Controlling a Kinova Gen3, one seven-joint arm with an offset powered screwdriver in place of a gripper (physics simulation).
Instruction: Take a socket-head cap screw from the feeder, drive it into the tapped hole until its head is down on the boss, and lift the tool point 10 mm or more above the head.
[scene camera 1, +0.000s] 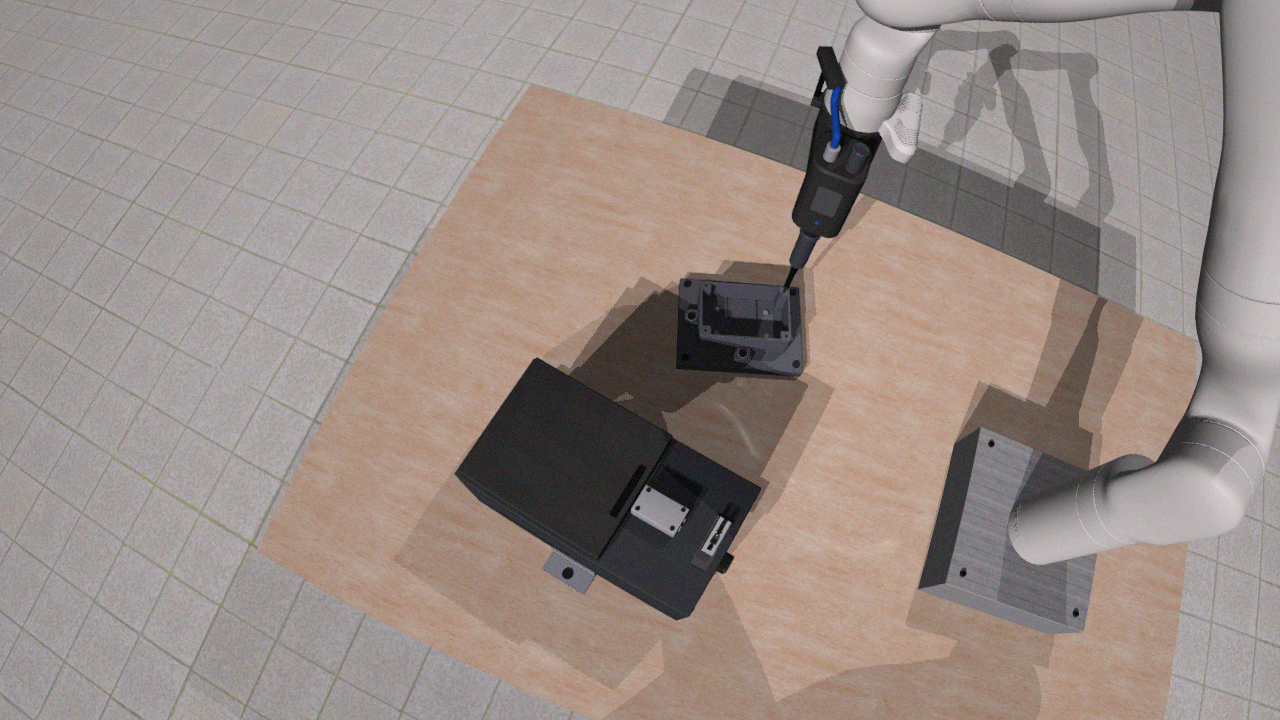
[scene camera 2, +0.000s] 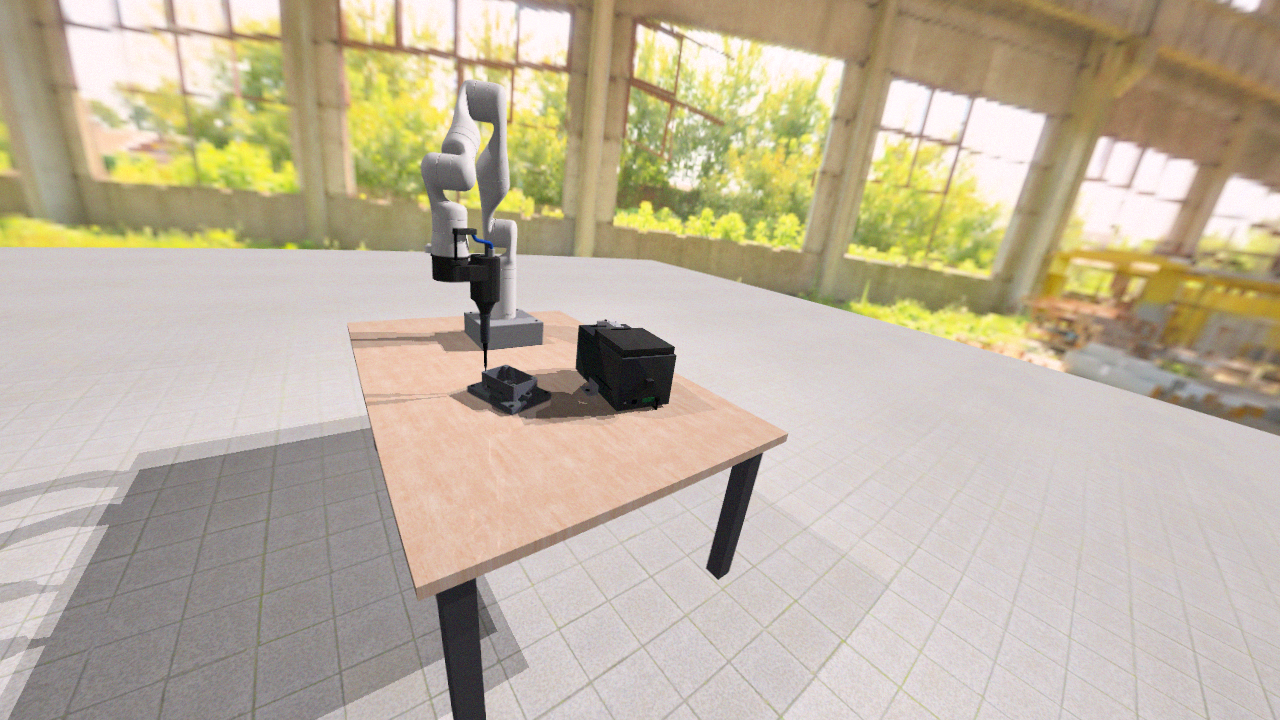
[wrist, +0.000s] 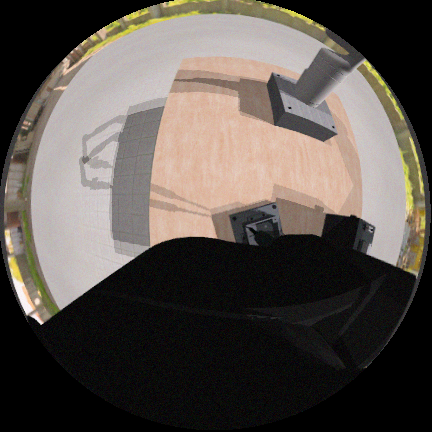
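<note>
My screwdriver, the tool in place of a gripper (scene camera 1: 786, 288) (scene camera 2: 486, 368), points down with its thin bit at the upper right corner of the open box-shaped housing in scene camera 1. The dark grey housing (scene camera 1: 756, 341) (scene camera 2: 507, 385) (wrist: 240, 219) stands on the table with a flat flange and corner holes. Whether the bit tip touches the corner boss or stands above it is too small to tell. No screw can be made out at the tip, and the tapped hole is hidden or too small to see. The black screw feeder (scene camera 1: 563, 456) (scene camera 2: 626, 368) (wrist: 339, 228) stands beside the housing.
The feeder has a light plate (scene camera 1: 660, 510) on its lower deck and a side tab (scene camera 1: 581, 574). The arm's grey base block (scene camera 1: 948, 519) (scene camera 2: 505, 334) (wrist: 305, 118) stands on the wooden table (scene camera 1: 465, 268) (scene camera 2: 537, 474) (wrist: 200, 150). Shadows fall around the housing.
</note>
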